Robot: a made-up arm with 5 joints.
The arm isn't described. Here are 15 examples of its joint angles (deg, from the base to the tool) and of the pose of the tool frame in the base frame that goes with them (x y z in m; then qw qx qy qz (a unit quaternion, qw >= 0)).
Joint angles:
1: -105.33 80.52 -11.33 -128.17 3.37
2: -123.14 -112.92 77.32 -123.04 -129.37
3: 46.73 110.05 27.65 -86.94 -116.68
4: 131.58 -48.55 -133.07 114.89 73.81
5: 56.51 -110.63 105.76 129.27 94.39
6: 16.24 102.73 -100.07 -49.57 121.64
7: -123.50 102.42 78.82 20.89 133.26
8: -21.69 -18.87 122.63 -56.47 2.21
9: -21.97 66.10 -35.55 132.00 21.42
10: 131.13 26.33 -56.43 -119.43 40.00
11: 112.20 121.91 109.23 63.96 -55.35
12: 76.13 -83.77 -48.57 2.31 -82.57
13: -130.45 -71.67 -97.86 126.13 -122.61
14: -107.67 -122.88 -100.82 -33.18 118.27
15: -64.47 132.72 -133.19 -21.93 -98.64
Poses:
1: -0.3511 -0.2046 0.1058 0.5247 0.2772 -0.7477 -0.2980
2: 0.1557 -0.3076 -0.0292 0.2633 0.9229 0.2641 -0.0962
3: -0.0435 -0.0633 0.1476 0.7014 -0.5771 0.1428 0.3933
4: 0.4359 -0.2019 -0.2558 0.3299 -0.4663 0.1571 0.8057
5: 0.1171 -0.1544 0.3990 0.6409 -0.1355 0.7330 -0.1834
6: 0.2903 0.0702 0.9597 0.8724 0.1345 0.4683 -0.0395
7: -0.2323 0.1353 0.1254 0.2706 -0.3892 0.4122 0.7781
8: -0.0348 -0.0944 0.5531 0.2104 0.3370 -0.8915 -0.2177
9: -0.3495 -0.3364 0.6858 0.0935 0.0342 -0.4526 -0.8861
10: 0.5651 -0.1649 -0.1129 0.3796 -0.6805 0.6227 -0.0705
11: 0.2903 0.3449 0.4608 0.8349 0.3529 -0.3716 -0.2008
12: 0.3447 0.3537 0.4126 0.1733 -0.3460 0.9210 -0.0448
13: -0.4268 0.2407 -0.4302 0.1011 -0.1030 -0.9819 -0.1229
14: -0.6513 0.0391 -0.3617 0.4410 -0.8683 -0.1715 0.1488
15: -0.7968 -0.0156 0.5109 0.5122 0.8335 -0.1850 0.0931
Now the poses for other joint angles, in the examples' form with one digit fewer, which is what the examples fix.
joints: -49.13 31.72 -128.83 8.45 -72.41
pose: -0.742 -0.013 0.609 0.460 -0.618 0.477 0.423
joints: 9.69 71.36 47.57 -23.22 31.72
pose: -0.106 -0.087 0.436 0.734 0.548 -0.100 0.389
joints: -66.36 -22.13 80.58 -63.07 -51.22
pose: -0.144 -0.154 0.418 0.329 0.366 -0.601 -0.630
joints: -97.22 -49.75 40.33 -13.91 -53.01
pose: -0.061 -0.030 0.150 0.386 0.144 -0.548 -0.728
